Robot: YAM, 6 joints.
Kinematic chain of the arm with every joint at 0, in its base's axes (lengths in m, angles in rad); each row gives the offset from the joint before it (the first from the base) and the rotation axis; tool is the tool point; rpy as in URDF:
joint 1: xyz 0 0 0.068 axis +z
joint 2: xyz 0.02 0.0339 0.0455 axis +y
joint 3: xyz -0.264 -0.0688 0 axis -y
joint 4: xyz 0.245 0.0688 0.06 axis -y
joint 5: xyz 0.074 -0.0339 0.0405 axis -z
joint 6: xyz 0.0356 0 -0.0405 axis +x
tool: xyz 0 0 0 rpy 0 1.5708 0
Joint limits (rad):
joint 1: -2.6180..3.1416
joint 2: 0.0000..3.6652
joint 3: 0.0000..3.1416
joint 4: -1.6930..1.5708
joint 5: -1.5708..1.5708
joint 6: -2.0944..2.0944
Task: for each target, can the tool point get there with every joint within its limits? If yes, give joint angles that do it. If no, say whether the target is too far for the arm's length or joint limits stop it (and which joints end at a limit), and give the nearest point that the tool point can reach.
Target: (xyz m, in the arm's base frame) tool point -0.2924 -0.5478 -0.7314
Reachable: no: too far | nearest point -0.1960 -0.3671 -0.3392 | short by 0.442 m
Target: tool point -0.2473 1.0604 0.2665
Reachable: no: too far | nearest point -0.1452 0.6228 0.2022 | short by 0.454 m
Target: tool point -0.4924 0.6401 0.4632
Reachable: no: too far | nearest point -0.3609 0.4692 0.3675 | short by 0.236 m
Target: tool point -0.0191 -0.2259 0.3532
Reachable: yes | joints -1.7850 1.1040 0.6609 1.0641 -0.9681 0.3417
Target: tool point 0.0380 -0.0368 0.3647
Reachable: yes | joints -0.4759 0.6202 1.1704 -1.4256 0.4450 -0.4294
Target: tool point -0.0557 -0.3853 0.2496
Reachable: yes | joints -1.6975 1.6918 1.1454 0.0704 0.1844 -1.3857
